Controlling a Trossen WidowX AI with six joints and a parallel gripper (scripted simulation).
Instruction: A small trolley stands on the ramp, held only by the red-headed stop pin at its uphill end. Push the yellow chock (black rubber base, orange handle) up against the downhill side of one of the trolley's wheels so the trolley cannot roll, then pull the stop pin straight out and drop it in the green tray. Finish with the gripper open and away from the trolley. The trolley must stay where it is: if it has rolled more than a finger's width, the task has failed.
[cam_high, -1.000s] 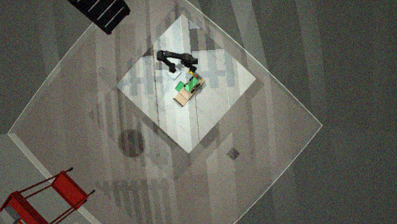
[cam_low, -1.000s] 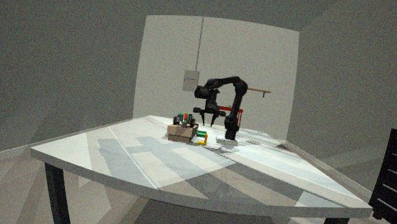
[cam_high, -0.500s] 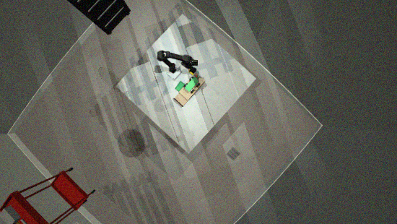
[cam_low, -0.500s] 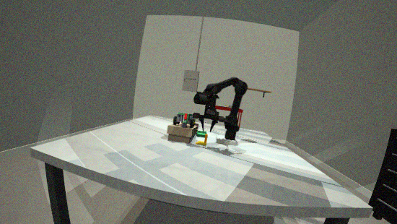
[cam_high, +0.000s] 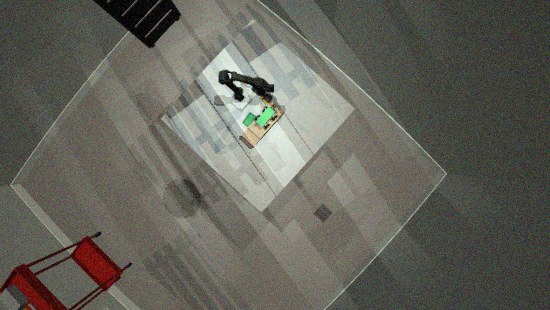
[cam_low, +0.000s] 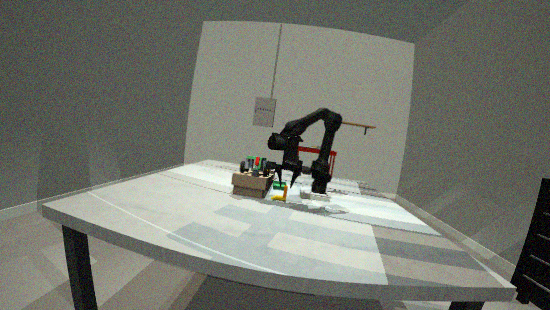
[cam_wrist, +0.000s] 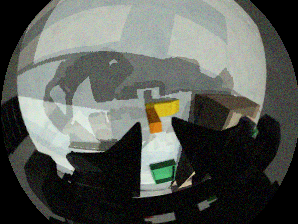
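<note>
The yellow chock is 2 cm ahead of my gripper tip and 4 cm below it. From my gripper tip the other things lie so: green trolley (15 cm ahead, 13 cm to the right, 6 cm above); then red-headed stop pin (14 cm ahead, 3 cm to the right, 7 cm above); then tan ramp (15 cm ahead, 14 cm to the right, 1 cm below).
</note>
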